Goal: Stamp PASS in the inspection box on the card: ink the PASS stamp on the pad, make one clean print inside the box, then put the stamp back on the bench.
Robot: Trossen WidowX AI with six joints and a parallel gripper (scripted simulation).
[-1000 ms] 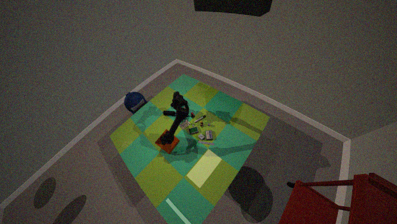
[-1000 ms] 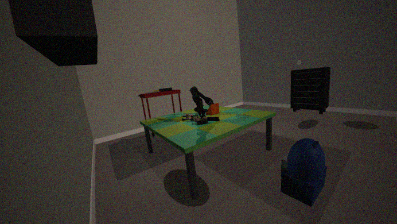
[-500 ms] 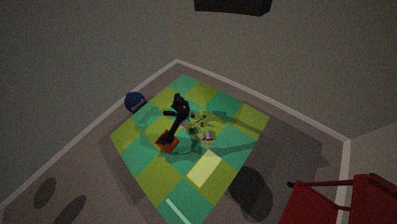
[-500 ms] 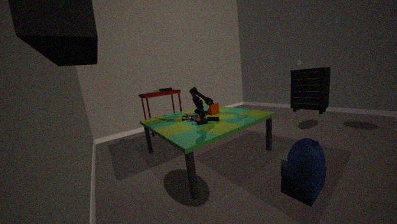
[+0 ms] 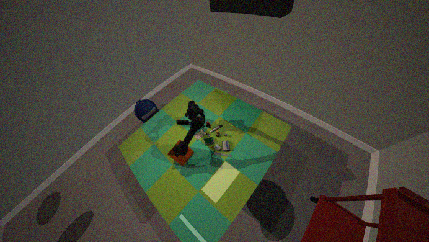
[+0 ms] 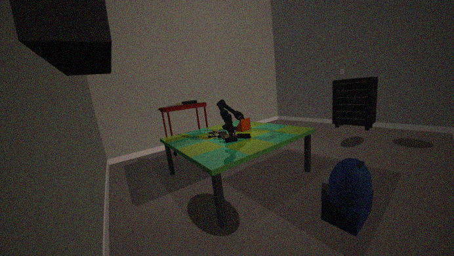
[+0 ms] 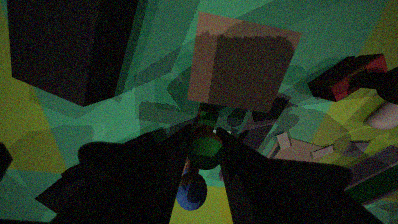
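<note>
Now: the blue-knobbed stamp 50 mm behind my gripper tip. From my gripper tip the other things lie so: black block 70 mm ahead, 110 mm to the left; then brown block 60 mm ahead, 10 mm to the right; then green stamp right at my gripper tip.
</note>
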